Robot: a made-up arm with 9 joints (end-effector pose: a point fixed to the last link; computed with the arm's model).
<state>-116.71 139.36 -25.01 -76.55 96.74 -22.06 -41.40 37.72 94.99</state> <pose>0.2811 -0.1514 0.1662 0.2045 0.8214 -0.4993 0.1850</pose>
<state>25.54 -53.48 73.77 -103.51 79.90 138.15 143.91 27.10 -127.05</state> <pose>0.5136 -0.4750 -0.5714 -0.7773 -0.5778 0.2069 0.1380</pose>
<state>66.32 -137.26 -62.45 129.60 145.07 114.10 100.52 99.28 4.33</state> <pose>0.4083 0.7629 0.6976 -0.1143 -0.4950 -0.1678 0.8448</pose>
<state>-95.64 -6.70 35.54 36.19 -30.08 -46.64 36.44 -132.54 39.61</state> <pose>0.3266 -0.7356 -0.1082 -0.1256 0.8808 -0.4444 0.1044</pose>
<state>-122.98 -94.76 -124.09 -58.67 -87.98 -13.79 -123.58 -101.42 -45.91</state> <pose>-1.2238 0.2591 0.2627 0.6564 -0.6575 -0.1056 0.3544</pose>
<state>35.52 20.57 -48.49 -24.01 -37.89 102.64 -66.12 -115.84 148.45</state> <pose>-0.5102 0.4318 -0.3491 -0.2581 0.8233 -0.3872 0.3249</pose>
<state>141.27 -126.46 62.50 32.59 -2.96 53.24 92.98 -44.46 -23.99</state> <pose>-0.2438 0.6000 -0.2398 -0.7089 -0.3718 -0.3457 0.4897</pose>
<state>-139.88 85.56 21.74 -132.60 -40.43 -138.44 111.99 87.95 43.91</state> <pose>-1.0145 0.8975 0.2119 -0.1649 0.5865 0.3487 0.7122</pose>
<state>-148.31 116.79 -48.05 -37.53 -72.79 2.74 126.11 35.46 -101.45</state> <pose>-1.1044 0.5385 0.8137 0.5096 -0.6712 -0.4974 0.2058</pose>
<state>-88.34 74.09 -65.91 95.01 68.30 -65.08 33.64 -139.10 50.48</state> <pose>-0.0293 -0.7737 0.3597 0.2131 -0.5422 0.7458 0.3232</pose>
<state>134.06 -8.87 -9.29 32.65 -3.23 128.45 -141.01 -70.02 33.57</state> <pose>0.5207 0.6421 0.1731 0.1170 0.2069 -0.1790 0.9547</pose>
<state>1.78 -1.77 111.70 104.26 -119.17 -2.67 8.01 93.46 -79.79</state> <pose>-0.2190 -0.9201 1.0955 -0.4028 0.0642 -0.9055 0.1173</pose>
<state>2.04 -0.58 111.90 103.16 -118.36 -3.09 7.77 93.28 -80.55</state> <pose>-0.2028 -0.9152 1.0972 -0.4192 0.0667 -0.8976 0.1185</pose>
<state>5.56 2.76 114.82 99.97 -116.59 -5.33 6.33 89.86 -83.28</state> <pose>-0.1881 -0.9009 1.0792 -0.4718 0.1025 -0.8695 0.1039</pose>
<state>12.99 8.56 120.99 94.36 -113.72 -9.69 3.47 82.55 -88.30</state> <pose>-0.1839 -0.8649 1.0430 -0.5655 0.1770 -0.8030 0.0633</pose>
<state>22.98 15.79 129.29 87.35 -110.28 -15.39 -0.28 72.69 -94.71</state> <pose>-0.2075 -0.7907 1.0151 0.6706 -0.2746 0.6890 0.0113</pose>
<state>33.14 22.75 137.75 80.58 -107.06 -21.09 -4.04 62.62 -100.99</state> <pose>-0.2554 -0.6738 1.0258 0.7390 -0.3724 0.5502 0.1119</pose>
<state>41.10 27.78 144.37 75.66 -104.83 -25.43 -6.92 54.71 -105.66</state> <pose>-0.2961 -0.5453 1.0620 0.7534 -0.4483 0.4358 0.2037</pose>
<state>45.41 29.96 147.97 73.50 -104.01 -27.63 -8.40 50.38 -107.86</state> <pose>-0.3189 -0.4644 1.0852 0.7429 -0.4897 0.3796 0.2532</pose>
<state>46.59 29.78 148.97 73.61 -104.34 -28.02 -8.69 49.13 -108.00</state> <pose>-0.3356 -0.4480 1.0857 0.7344 -0.5023 0.3741 0.2616</pose>
